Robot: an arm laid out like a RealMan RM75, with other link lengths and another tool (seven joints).
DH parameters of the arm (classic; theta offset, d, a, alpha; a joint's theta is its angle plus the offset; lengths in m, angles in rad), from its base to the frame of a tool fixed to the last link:
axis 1: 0 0.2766 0 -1.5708
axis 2: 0 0 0 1.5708
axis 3: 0 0.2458 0 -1.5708
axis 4: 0 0 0 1.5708
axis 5: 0 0.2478 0 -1.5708
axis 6: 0 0 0 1.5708
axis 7: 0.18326 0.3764 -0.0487 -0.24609
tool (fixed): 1.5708 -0.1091 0 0
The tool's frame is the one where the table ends.
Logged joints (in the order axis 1, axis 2, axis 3, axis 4, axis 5, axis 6, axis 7), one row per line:
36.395, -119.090, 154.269, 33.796, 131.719, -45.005, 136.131
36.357, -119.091, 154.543, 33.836, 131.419, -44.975, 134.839
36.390, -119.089, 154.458, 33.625, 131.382, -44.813, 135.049
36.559, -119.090, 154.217, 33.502, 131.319, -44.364, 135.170
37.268, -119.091, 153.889, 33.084, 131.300, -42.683, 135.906
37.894, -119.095, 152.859, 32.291, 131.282, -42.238, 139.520
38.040, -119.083, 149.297, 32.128, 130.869, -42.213, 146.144
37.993, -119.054, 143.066, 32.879, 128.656, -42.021, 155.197
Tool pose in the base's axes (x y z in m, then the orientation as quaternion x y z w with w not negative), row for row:
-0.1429, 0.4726, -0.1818, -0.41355, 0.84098, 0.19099, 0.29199
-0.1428, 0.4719, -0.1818, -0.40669, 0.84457, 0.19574, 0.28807
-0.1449, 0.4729, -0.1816, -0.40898, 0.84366, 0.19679, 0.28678
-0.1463, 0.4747, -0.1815, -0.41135, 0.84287, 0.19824, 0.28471
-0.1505, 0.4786, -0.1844, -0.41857, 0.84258, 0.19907, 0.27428
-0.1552, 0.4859, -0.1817, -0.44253, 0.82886, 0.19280, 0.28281
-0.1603, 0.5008, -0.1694, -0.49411, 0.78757, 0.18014, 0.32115
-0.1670, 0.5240, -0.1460, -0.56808, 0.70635, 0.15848, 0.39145
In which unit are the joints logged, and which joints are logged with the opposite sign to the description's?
The joints are logged in degrees. Opposite sign: axis 1, axis 7.
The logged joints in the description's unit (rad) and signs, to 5 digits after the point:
-0.63521, -2.07851, 2.69250, 0.58985, 2.29893, -0.78549, -2.37593
-0.63455, -2.07853, 2.69728, 0.59055, 2.29369, -0.78496, -2.35338
-0.63513, -2.07850, 2.69580, 0.58687, 2.29305, -0.78213, -2.35705
-0.63807, -2.07851, 2.69159, 0.58472, 2.29195, -0.77430, -2.35916
-0.65045, -2.07853, 2.68587, 0.57742, 2.29162, -0.74496, -2.37201
-0.66138, -2.07860, 2.66789, 0.56358, 2.29130, -0.73719, -2.43508
-0.66392, -2.07839, 2.60572, 0.56074, 2.28409, -0.73676, -2.55069
-0.66310, -2.07788, 2.49697, 0.57385, 2.24547, -0.73340, -2.70870

